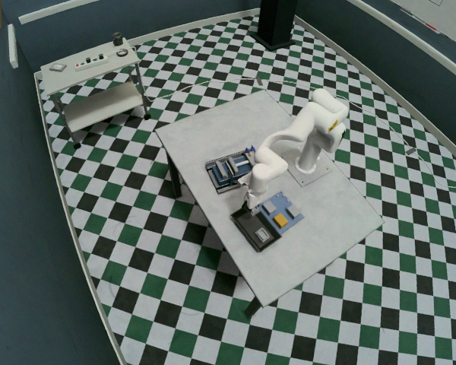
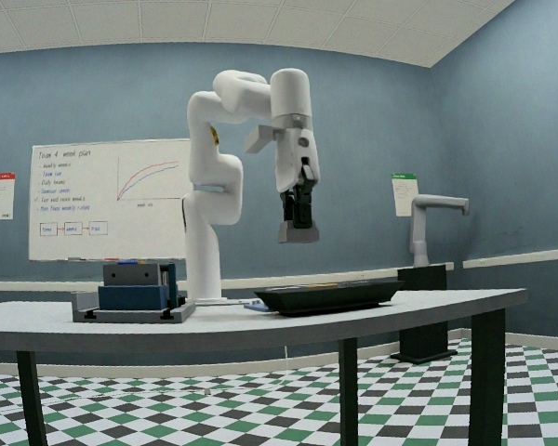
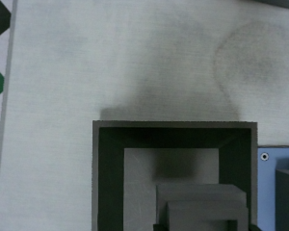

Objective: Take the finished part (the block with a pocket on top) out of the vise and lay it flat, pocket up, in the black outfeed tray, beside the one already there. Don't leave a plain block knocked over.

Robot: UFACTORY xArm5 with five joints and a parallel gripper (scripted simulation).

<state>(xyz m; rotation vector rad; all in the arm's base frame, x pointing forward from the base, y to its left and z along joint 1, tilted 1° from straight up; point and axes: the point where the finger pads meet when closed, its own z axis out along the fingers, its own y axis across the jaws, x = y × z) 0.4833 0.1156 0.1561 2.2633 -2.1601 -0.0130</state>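
The finished part is 20 mm below my hand.
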